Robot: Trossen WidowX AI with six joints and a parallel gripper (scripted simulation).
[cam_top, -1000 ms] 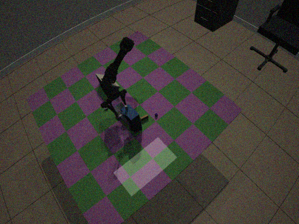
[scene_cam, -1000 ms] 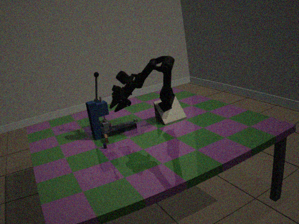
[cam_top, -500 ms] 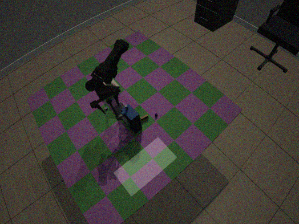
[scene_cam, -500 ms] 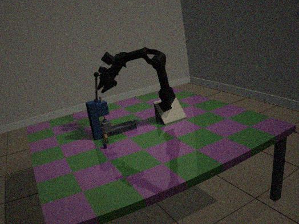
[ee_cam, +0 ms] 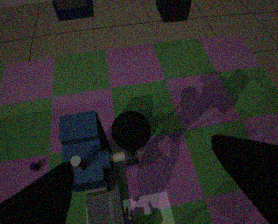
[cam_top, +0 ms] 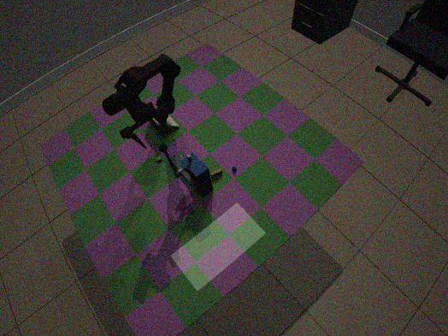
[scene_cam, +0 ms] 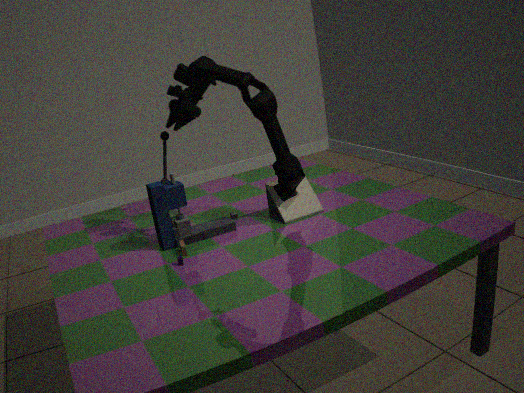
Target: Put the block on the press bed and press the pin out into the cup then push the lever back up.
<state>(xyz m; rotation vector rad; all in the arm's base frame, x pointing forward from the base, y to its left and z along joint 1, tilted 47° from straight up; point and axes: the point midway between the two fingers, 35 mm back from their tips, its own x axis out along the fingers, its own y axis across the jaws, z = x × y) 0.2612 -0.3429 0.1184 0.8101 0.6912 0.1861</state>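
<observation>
Now: gripper tip 40 mm short of the thin lever, 10 mm to the right of it and 100 mm above it. Also, from my gripper tip: small purple piece 140 mm ahead, 240 mm to the left, 350 mm below; then small tan piece 100 mm ahead, 160 mm to the left, 350 mm below.
</observation>
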